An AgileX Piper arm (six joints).
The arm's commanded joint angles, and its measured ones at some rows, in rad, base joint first. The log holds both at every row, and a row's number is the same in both.
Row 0, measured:
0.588 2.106 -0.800 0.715 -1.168 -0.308
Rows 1 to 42, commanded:
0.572 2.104 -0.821 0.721 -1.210 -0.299
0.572 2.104 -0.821 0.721 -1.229 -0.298
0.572 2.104 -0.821 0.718 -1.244 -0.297
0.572 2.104 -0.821 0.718 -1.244 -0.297
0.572 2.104 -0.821 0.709 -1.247 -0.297
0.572 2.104 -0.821 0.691 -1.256 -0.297
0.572 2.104 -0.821 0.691 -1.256 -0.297
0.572 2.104 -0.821 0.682 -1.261 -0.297
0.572 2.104 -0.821 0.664 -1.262 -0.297
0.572 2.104 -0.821 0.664 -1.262 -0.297
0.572 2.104 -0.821 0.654 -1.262 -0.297
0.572 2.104 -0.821 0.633 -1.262 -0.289
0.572 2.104 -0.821 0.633 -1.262 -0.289
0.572 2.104 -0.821 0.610 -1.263 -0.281
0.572 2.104 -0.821 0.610 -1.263 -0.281
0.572 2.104 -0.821 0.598 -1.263 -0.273
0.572 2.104 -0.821 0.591 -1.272 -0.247
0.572 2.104 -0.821 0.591 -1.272 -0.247
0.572 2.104 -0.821 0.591 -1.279 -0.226
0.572 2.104 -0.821 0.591 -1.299 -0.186
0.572 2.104 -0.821 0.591 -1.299 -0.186
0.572 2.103 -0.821 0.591 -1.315 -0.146
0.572 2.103 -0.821 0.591 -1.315 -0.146
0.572 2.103 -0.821 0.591 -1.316 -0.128
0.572 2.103 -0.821 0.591 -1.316 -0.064
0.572 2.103 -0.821 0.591 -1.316 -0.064
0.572 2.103 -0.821 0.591 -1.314 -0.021
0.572 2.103 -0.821 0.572 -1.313 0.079
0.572 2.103 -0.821 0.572 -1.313 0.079
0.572 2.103 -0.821 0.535 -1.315 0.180
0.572 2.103 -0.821 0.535 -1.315 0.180
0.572 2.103 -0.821 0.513 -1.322 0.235
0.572 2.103 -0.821 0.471 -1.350 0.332
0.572 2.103 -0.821 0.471 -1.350 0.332
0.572 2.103 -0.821 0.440 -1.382 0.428
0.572 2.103 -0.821 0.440 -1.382 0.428
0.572 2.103 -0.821 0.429 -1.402 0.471
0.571 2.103 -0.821 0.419 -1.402 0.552
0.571 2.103 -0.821 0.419 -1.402 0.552
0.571 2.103 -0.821 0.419 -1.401 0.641
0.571 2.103 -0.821 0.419 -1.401 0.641
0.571 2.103 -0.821 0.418 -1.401 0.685
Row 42, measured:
0.567 2.107 -0.777 0.575 -1.187 0.543
